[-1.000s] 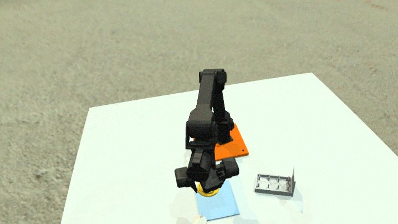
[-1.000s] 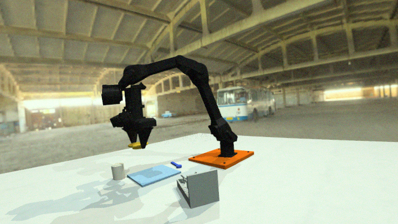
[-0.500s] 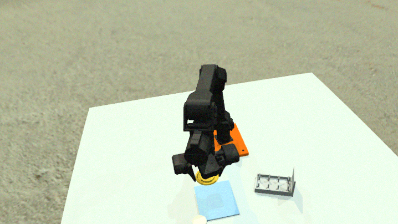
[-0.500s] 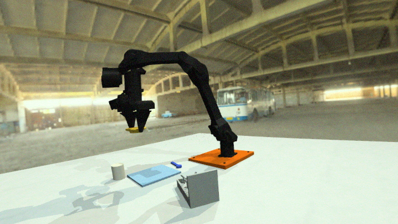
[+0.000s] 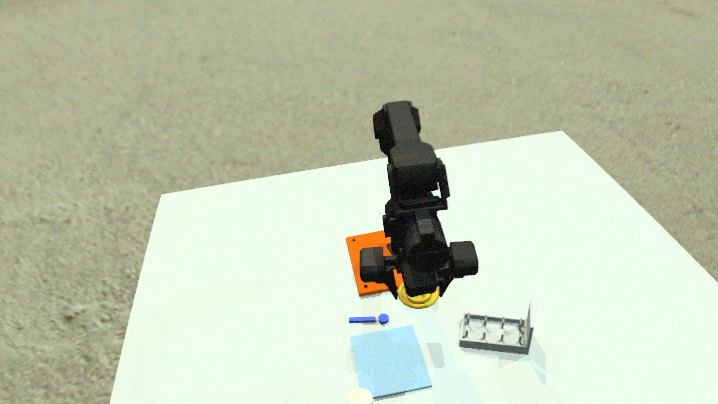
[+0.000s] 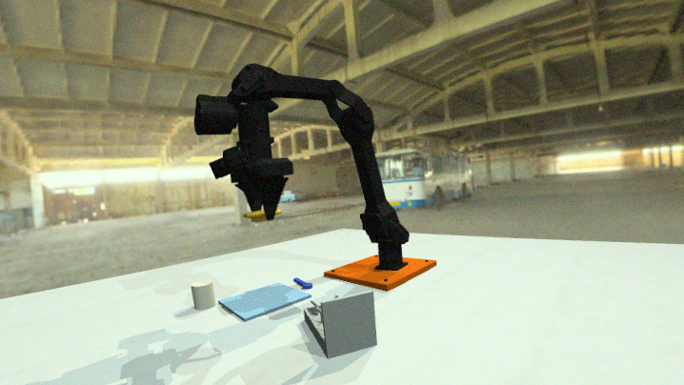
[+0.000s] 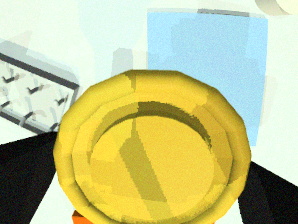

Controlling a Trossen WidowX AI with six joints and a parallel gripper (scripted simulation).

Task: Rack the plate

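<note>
Right now the grey dish rack is 160 mm to the left of my gripper tip, 150 mm below it and 10 mm ahead of it. The rest, counted from my gripper tip: yellow plate: 10 mm above; blue spoon: 170 mm below, 130 mm behind, 50 mm to the right; beige cylinder: 150 mm below, 140 mm to the right, 70 mm ahead.
</note>
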